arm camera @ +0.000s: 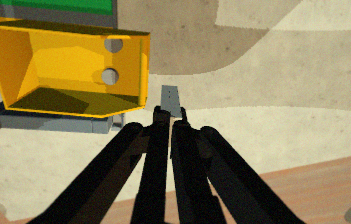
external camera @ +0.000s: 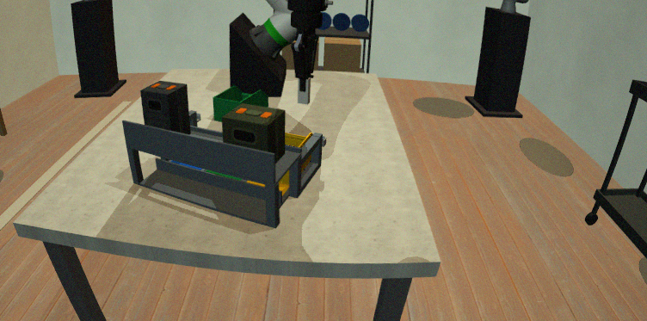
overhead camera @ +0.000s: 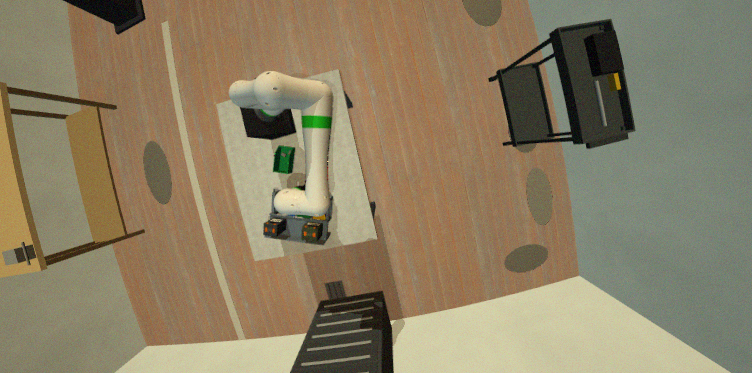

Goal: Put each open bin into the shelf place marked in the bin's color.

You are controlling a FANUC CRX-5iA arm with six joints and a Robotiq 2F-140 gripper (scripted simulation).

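The yellow bin lies 110 mm ahead of my hand, 40 mm to the right of it and 110 mm below it. Round my hand: green bin 230 mm behind, 180 mm to the right, 120 mm below.
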